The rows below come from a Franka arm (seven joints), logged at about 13 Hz.
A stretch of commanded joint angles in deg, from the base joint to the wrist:
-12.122, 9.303, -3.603, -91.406, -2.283, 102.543, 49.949
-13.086, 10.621, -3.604, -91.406, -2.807, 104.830, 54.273
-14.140, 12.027, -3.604, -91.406, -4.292, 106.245, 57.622
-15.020, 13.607, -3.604, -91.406, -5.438, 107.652, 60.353
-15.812, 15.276, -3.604, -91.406, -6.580, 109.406, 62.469
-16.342, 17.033, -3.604, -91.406, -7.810, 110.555, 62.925
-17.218, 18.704, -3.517, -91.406, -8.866, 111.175, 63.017
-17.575, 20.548, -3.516, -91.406, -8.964, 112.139, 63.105
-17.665, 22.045, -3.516, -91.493, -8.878, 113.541, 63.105
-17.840, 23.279, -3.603, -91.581, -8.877, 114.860, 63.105
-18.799, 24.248, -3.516, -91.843, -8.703, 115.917, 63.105
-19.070, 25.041, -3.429, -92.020, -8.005, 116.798, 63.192
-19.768, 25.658, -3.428, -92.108, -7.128, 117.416, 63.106
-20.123, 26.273, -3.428, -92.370, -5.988, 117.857, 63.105
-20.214, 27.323, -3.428, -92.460, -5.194, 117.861, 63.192
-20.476, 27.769, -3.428, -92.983, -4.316, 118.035, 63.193
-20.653, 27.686, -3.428, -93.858, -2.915, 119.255, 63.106
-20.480, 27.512, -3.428, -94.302, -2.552, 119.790, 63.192
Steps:
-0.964, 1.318, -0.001, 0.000, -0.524, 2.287, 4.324
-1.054, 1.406, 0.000, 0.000, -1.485, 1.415, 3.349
-0.880, 1.580, 0.000, 0.000, -1.146, 1.407, 2.731
-0.792, 1.669, 0.000, 0.000, -1.142, 1.754, 2.116
-0.530, 1.757, 0.000, 0.000, -1.230, 1.149, 0.456
-0.876, 1.671, 0.087, 0.000, -1.056, 0.620, 0.092
-0.357, 1.844, 0.001, 0.000, -0.098, 0.964, 0.088
-0.090, 1.497, 0.000, -0.087, 0.086, 1.402, 0.000
-0.175, 1.234, -0.087, -0.088, 0.001, 1.319, 0.000
-0.959, 0.969, 0.087, -0.262, 0.174, 1.057, 0.000
-0.271, 0.793, 0.087, -0.177, 0.698, 0.881, 0.087
-0.698, 0.617, 0.001, -0.088, 0.877, 0.618, -0.086
-0.355, 0.615, 0.000, -0.262, 1.140, 0.441, -0.001
-0.091, 1.050, 0.000, -0.090, 0.794, 0.004, 0.087
-0.262, 0.446, 0.000, -0.523, 0.878, 0.174, 0.001
-0.177, -0.083, 0.000, -0.875, 1.401, 1.220, -0.087
0.173, -0.174, 0.000, -0.444, 0.363, 0.535, 0.086

